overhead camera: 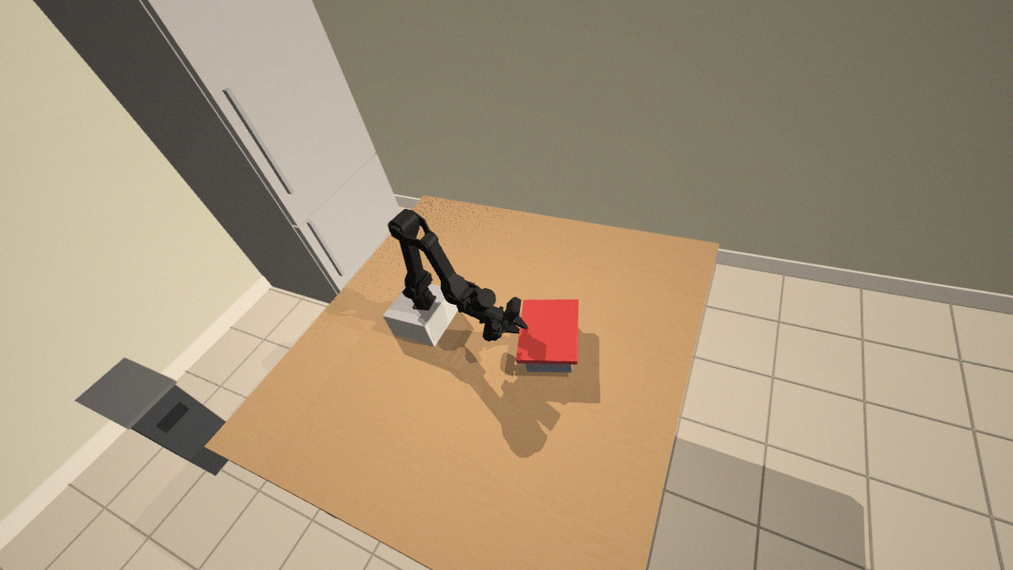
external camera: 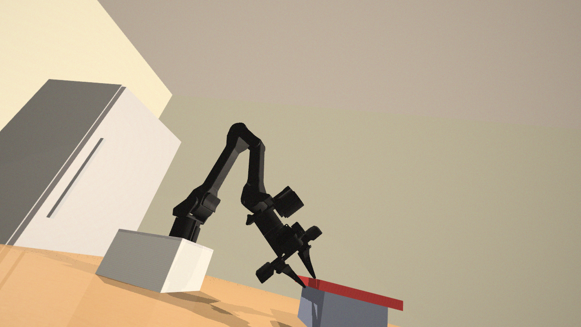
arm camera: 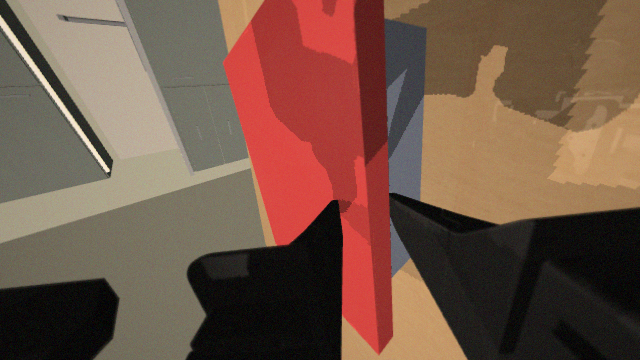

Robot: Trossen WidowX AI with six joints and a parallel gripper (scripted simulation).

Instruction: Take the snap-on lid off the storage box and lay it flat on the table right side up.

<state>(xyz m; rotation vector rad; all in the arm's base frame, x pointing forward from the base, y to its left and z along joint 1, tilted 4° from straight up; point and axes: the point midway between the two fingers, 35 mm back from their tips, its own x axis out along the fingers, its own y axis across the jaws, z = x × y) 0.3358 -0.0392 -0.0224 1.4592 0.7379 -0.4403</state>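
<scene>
My gripper tip is now 70 mm short of the red lid and 10 mm to the right of it. From my gripper tip the other things lie so: grey storage box 70 mm ahead, 40 mm below, 10 mm to the left.
</scene>
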